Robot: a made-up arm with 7 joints.
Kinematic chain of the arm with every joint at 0, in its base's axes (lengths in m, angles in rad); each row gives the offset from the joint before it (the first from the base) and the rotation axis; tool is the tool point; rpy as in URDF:
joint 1: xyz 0 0 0.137 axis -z
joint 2: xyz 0 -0.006 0.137 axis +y
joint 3: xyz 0 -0.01 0.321 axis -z
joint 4: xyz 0 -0.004 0.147 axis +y
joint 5: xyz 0 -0.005 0.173 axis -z
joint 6: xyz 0 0 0.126 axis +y
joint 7: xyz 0 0 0.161 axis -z
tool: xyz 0 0 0 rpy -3.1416 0 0
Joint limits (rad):
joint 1: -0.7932..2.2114
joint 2: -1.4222..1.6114
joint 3: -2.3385..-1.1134
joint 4: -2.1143..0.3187
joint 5: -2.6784..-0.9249
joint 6: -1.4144..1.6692
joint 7: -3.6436..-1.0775
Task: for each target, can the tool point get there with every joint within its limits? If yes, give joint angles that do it. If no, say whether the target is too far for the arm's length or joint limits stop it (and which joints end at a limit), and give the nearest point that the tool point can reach.
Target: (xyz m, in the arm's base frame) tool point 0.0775 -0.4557 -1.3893
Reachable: no: too far | nearest point 0.0852 -0.5011 -0.1200 | short by 1.270 m
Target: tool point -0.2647 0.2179 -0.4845
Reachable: no: joint limits stop it (at a limit: joint 1, joint 2, joint 3) | nearest point -0.3215 -0.0457 -0.0595 | short by 0.503 m
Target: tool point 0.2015 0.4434 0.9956
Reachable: yes | joints 1.8936 -0.7103 -2.0101 -0.1419 -2.1385 -0.9799 -3.3511
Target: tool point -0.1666 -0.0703 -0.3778
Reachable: no: joint limits stop it (at a limit: joint 2, joint 3) | nearest point -0.2828 -0.1193 -0.0743 | short by 0.329 m
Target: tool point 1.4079 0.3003 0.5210
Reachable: no: too far | nearest point 0.8949 0.1909 0.4310 | short by 0.532 m
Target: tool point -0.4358 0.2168 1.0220
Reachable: yes | joints 0.9527 -0.5957 -1.6457 -0.6311 -2.5258 -0.4358 -1.9944
